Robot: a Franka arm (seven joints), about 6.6 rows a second.
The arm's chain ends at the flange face. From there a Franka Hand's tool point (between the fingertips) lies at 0.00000 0.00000 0.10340 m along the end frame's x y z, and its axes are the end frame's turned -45 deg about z.
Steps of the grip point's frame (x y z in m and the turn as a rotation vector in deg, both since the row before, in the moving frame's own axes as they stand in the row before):
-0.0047, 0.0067, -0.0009, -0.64, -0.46, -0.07
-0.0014, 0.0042, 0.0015, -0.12, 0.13, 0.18
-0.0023, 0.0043, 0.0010, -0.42, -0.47, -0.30
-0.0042, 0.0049, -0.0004, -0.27, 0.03, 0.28
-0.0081, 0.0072, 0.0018, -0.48, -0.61, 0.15
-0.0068, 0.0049, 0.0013, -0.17, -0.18, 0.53
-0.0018, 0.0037, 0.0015, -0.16, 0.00, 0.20
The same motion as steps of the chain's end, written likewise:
0.0012, 0.0067, -0.0009, -0.78, 0.13, -0.07
0.0017, 0.0040, 0.0015, 0.01, 0.18, 0.18
0.0015, 0.0035, 0.0010, -0.63, -0.04, -0.30
0.0001, 0.0061, -0.0004, -0.17, 0.21, 0.28
-0.0005, 0.0094, 0.0018, -0.77, -0.09, 0.15
-0.0013, 0.0078, 0.0013, -0.25, -0.01, 0.53
0.0011, 0.0037, 0.0015, -0.11, 0.11, 0.20

